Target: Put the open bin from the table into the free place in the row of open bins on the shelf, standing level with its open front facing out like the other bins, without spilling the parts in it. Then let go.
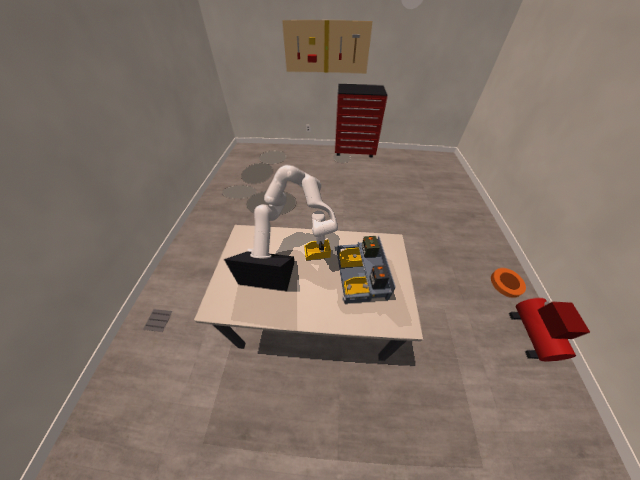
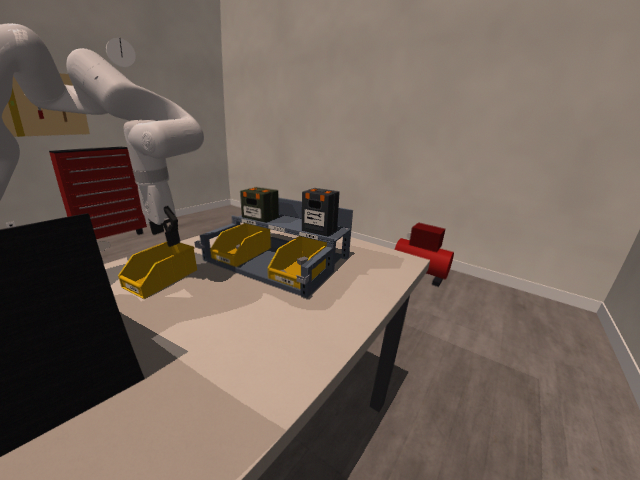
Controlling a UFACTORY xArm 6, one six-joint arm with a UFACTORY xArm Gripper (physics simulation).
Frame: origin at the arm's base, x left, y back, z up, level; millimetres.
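Seen in the pictures: gripper, between the fingertips: (image 1: 322, 244) (image 2: 166, 238); arm's base, origin of its link: (image 1: 260, 256).
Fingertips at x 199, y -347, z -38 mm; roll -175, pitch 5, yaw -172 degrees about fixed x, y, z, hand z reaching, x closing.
Observation:
Offsets run from my fingertips to a thing's top centre. "spot": to the spot under its first point. Level surfaces: height alone.
A yellow open bin {spot: dz -108, dx -1, dy +61 mm} (image 1: 313, 252) (image 2: 156, 269) stands alone on the table {dz -109 mm} (image 1: 270, 310) (image 2: 270, 343), left of the shelf. My gripper (image 1: 321, 246) (image 2: 171, 235) is open and points down at this bin's back rim; I cannot tell whether the fingers straddle the wall. The grey-blue shelf {spot: dz -7, dx -59, dy -361 mm} (image 1: 376, 260) (image 2: 288, 224) holds two yellow bins {spot: dz -100, dx +0, dy -199 mm} (image 1: 350, 257) {spot: dz -100, dx -214, dy -260 mm} (image 1: 356, 286) (image 2: 239, 243) (image 2: 296, 264) in its lower row, with a bare slot between them. The loose bin's contents are too small to make out.
Two dark boxes {dz +90, dx +6, dy -309 mm} (image 1: 370, 246) {dz +115, dx -217, dy -368 mm} (image 1: 380, 276) (image 2: 259, 204) (image 2: 320, 210) stand on the shelf's upper tier. The arm's black base (image 1: 261, 270) (image 2: 99, 324) sits at the table's left. A red tool cabinet (image 1: 360, 119), a red compressor (image 2: 428, 250) and an orange disc (image 1: 508, 282) stand on the floor.

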